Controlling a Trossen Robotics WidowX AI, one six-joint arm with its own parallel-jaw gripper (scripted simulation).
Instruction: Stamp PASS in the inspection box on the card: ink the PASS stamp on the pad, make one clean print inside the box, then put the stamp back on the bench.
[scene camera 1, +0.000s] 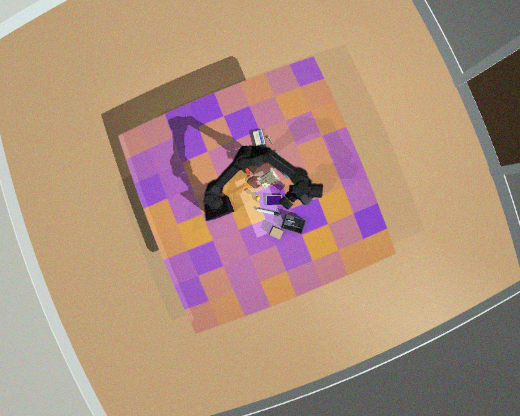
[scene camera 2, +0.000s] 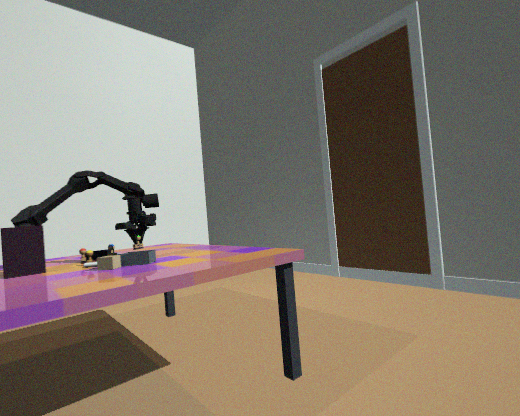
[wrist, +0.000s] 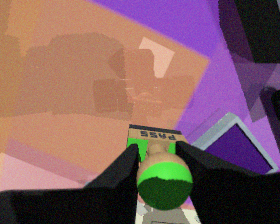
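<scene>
My gripper: visible at (scene camera 2: 138, 243) and (wrist: 156, 148). Ink pad: visible at (wrist: 229, 139).
</scene>
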